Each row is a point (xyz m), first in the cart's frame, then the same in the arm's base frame.
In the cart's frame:
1: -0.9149 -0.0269 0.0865
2: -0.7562 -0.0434 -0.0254
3: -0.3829 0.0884 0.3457
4: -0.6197 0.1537 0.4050
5: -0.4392 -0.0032 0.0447
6: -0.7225 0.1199 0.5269
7: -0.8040 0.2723 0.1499
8: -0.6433 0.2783 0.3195
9: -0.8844 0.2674 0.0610
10: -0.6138 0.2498 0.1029
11: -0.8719 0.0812 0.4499
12: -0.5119 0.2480 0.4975
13: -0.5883 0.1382 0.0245
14: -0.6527 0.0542 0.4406
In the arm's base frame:
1: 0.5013 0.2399 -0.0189
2: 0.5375 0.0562 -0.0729
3: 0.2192 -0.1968 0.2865
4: 0.2725 0.0438 0.3422
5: 0.4199 -0.2276 0.0395
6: 0.1854 0.1793 0.3672
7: 0.5884 0.1395 0.2780
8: 0.4154 0.0357 0.3960
9: 0.6771 0.1903 0.2152
10: 0.5619 -0.0549 0.2584
11: 0.2643 0.3010 0.2739
12: 0.2234 -0.0360 0.4847
13: 0.5545 -0.0974 0.1265
14: 0.1979 0.0902 0.2748

